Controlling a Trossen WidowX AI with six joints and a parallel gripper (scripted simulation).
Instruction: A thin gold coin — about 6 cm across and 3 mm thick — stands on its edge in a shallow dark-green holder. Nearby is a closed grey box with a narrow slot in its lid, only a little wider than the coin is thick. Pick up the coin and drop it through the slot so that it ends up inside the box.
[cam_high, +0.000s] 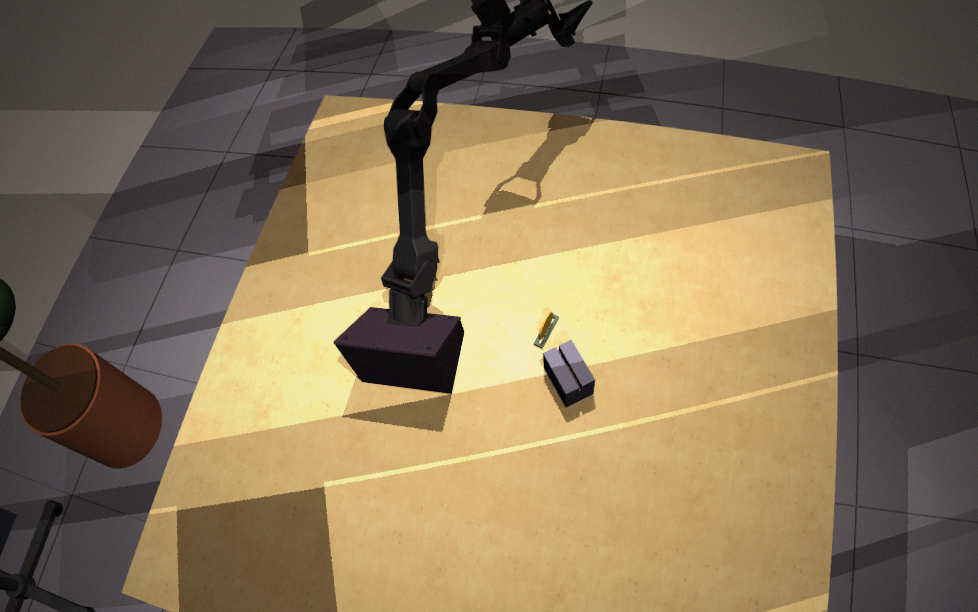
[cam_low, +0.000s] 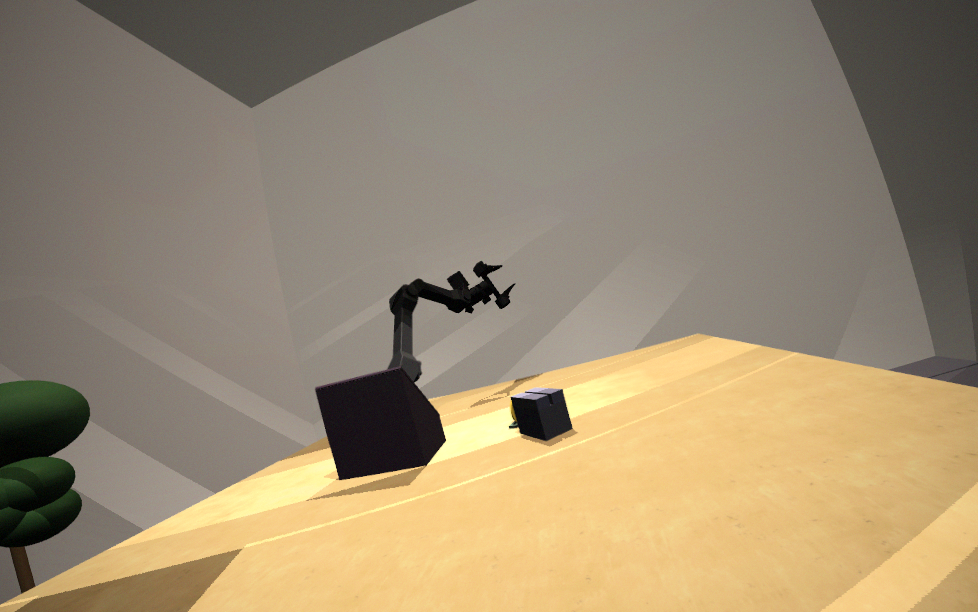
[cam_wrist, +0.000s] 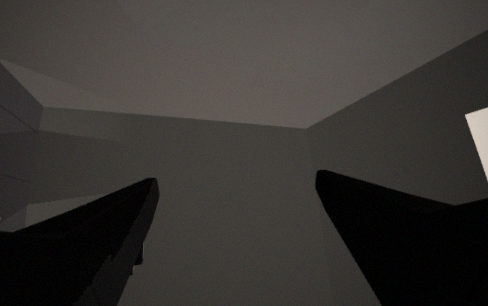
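Now: gripper tip 30 mm past the gold coin, 580 mm to the left of it and 360 mm above it.
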